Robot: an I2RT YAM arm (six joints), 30 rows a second.
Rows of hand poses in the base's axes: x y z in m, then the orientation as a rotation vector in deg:
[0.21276, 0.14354, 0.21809, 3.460, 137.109, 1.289]
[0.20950, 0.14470, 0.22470, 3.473, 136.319, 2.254]
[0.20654, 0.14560, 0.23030, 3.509, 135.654, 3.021]
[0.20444, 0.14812, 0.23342, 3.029, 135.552, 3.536]
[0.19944, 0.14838, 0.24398, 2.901, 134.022, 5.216]
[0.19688, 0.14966, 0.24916, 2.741, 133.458, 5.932]
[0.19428, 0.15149, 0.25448, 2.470, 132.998, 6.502]
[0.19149, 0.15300, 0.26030, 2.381, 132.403, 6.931]
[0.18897, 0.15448, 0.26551, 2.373, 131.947, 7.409]
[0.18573, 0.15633, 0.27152, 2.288, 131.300, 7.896]
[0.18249, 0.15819, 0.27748, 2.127, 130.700, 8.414]
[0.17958, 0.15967, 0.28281, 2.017, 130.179, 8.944]
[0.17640, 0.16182, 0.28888, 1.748, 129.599, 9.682]
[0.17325, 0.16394, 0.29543, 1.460, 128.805, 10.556]
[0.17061, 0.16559, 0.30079, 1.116, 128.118, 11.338]
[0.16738, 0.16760, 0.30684, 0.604, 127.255, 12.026]
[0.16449, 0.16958, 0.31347, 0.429, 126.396, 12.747]
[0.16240, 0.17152, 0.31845, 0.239, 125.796, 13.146]
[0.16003, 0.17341, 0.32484, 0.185, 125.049, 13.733]
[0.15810, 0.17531, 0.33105, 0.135, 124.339, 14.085]
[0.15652, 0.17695, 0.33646, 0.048, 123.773, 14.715]
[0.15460, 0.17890, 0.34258, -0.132, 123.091, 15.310]
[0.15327, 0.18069, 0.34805, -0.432, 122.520, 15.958]
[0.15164, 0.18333, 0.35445, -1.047, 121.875, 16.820]
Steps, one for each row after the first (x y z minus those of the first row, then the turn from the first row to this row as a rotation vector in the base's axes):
[-0.00326, 0.00116, 0.00661, 0.696, -0.798, 0.246]
[-0.00622, 0.00206, 0.01221, 1.259, -1.465, 0.423]
[-0.00832, 0.00458, 0.01533, 1.496, -1.579, 0.917]
[-0.01332, 0.00484, 0.02589, 2.682, -3.104, 1.461]
[-0.01588, 0.00612, 0.03107, 3.162, -3.663, 1.773]
[-0.01848, 0.00795, 0.03639, 3.503, -4.120, 2.129]
[-0.02127, 0.00946, 0.04221, 3.796, -4.710, 2.308]
[-0.02379, 0.01094, 0.04742, 4.148, -5.156, 2.445]
[-0.02703, 0.01279, 0.05343, 4.488, -5.794, 2.639]
[-0.03027, 0.01465, 0.05939, 4.829, -6.384, 2.901]
[-0.03318, 0.01613, 0.06472, 5.195, -6.892, 3.129]
[-0.03636, 0.01828, 0.07079, 5.672, -7.453, 3.538]
[-0.03951, 0.02040, 0.07734, 6.250, -8.221, 4.000]
[-0.04215, 0.02205, 0.08270, 6.744, -8.881, 4.480]
[-0.04538, 0.02406, 0.08875, 7.124, -9.719, 5.060]
[-0.04827, 0.02604, 0.09538, 7.630, -10.545, 5.399]
[-0.05036, 0.02798, 0.10036, 7.887, -11.126, 5.658]
[-0.05273, 0.02987, 0.10675, 8.331, -11.841, 5.870]
[-0.05466, 0.03177, 0.11296, 8.599, -12.531, 6.011]
[-0.05624, 0.03341, 0.11837, 9.065, -13.060, 6.263]
[-0.05816, 0.03536, 0.12449, 9.482, -13.705, 6.577]
[-0.05949, 0.03715, 0.12996, 9.902, -14.234, 6.999]
[-0.06112, 0.03979, 0.13636, 10.396, -14.820, 7.729]

